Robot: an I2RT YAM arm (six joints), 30 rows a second.
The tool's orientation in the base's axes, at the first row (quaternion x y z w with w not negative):
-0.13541 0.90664 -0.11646 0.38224
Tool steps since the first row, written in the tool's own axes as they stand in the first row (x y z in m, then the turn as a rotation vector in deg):
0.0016 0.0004 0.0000 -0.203 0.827 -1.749
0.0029 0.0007 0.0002 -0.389 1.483 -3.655
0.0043 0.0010 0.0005 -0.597 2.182 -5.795
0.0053 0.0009 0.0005 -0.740 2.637 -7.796
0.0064 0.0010 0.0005 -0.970 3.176 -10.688
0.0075 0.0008 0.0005 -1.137 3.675 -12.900
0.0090 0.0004 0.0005 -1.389 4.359 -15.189
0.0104 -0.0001 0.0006 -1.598 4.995 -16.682
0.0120 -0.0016 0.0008 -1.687 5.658 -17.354
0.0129 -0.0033 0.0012 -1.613 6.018 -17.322
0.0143 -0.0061 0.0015 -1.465 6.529 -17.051
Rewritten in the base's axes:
-0.0011 -0.0002 -0.0012 -1.261 1.030 1.065
-0.0019 -0.0003 -0.0023 -2.620 1.912 2.278
-0.0027 -0.0006 -0.0035 -4.140 2.866 3.653
-0.0033 -0.0010 -0.0041 -5.565 3.556 4.966
-0.0041 -0.0013 -0.0049 -7.591 4.449 6.917
-0.0048 -0.0018 -0.0056 -9.160 5.210 8.376
-0.0057 -0.0027 -0.0064 -10.757 6.181 9.886
-0.0065 -0.0036 -0.0073 -11.798 7.007 10.840
-0.0072 -0.0056 -0.0080 -12.329 7.730 11.148
-0.0073 -0.0075 -0.0083 -12.412 8.039 10.964
-0.0076 -0.0107 -0.0086 -12.395 8.438 10.521

